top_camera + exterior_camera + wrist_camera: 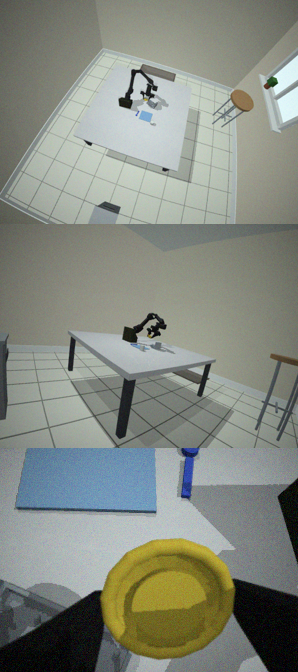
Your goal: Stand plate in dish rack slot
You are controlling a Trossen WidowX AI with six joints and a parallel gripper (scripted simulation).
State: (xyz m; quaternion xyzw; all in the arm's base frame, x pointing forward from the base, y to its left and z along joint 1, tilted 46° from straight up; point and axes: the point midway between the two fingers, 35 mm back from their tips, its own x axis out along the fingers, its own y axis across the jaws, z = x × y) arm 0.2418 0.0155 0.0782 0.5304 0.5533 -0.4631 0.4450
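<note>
The grey dish rack is 9 cm ahead of my gripper tip, 8 cm below it and 3 cm to the left of it. The rest, counted from my gripper tip: blue spoon 17 cm to the right, 10 cm below, 7 cm behind; white cup 26 cm to the right, 14 cm ahead, 8 cm below; yellow plate 1 cm above.
</note>
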